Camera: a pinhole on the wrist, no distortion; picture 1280 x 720 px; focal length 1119.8 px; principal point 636.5 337.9 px. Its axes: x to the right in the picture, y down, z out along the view. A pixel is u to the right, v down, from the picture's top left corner.
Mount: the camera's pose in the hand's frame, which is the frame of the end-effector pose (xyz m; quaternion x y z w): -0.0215 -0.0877 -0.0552 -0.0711 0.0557 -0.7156 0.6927
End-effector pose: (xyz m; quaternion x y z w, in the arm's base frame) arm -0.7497 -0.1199 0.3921 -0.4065 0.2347 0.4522 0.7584
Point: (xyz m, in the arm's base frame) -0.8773 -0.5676 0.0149
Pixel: behind the camera
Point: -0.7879 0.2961 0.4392
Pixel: 132 557
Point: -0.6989 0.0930 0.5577
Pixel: 551 242
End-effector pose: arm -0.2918 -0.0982 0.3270 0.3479 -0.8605 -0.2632 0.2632
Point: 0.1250 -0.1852 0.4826
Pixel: behind the camera
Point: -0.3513 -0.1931 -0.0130
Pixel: 1235 286
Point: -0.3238 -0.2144 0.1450
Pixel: 1164 629
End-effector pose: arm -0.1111 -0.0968 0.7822 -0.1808 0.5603 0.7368 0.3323
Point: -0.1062 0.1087 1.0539
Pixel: outside the picture
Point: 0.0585 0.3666 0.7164
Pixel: 990 319
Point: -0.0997 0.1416 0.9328
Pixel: 146 68
